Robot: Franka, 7 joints.
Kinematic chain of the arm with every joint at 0, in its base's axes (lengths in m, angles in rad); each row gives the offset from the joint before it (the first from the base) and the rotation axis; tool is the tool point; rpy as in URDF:
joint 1: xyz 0 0 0.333 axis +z
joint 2: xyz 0 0 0 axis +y
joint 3: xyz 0 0 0.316 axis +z
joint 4: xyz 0.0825 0 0 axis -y
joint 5: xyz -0.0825 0 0.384 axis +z
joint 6: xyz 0 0 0 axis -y
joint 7: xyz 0.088 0 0 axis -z
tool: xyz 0 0 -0.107 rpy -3.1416 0 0
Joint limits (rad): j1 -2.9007..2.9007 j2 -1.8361..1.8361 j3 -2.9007..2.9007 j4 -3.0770..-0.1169 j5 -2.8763..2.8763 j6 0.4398..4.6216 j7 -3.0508..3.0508
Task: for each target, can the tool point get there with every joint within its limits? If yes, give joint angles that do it. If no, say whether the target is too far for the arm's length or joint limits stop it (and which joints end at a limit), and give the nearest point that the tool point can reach.
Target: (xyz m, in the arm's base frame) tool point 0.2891 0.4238 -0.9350
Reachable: no: too far | nearest point 0.2206 0.3233 -0.3497 | short by 0.598 m
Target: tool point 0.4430 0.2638 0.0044
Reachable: yes | joints -1.8571 -1.0628 2.4286 -2.0967 -0.7710 2.9146 -0.5489
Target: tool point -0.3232 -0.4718 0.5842
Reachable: yes | joints 2.2950 -1.1055 1.1570 -2.0613 2.3842 1.5505 0.5295
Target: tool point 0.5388 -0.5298 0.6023
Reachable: yes | joints -0.6987 0.8789 -0.5304 -0.7765 2.3845 1.2928 2.2687
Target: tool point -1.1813 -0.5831 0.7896
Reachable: no: too far | nearest point -0.7269 -0.3588 0.6139 | short by 0.536 m
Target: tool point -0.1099 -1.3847 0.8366
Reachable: no: too far | nearest point -0.0638 -0.8040 0.6254 | short by 0.620 m
